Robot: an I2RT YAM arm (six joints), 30 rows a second.
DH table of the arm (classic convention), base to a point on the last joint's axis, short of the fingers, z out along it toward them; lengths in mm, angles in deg. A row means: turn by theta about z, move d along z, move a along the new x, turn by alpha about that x. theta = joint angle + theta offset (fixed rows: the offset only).
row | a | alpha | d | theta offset
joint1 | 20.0 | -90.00 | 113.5 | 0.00
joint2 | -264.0 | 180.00 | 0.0 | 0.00
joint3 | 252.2 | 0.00 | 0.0 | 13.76
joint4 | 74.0 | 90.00 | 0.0 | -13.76
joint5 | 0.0 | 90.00 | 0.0 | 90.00
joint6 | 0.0 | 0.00 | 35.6 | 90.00
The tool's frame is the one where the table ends.
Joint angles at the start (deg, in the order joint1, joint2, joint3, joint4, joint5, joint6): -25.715 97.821 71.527 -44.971 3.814 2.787
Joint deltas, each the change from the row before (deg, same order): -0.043 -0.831 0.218 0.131 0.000 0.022; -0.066 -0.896 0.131 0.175 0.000 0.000; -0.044 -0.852 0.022 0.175 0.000 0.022; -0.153 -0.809 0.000 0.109 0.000 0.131
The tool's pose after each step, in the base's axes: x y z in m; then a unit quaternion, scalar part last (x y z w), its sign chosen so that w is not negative. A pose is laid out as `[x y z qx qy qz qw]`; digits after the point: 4 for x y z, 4 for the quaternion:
[0.3021 -0.1484 0.2224 0.2484 0.9525 -0.0665 0.1628]
[0.3010 -0.1483 0.2281 0.2489 0.9505 -0.0686 0.1729]
[0.2996 -0.1479 0.2330 0.2493 0.9486 -0.0704 0.1817]
[0.2978 -0.1480 0.2375 0.2515 0.9464 -0.0719 0.1894]

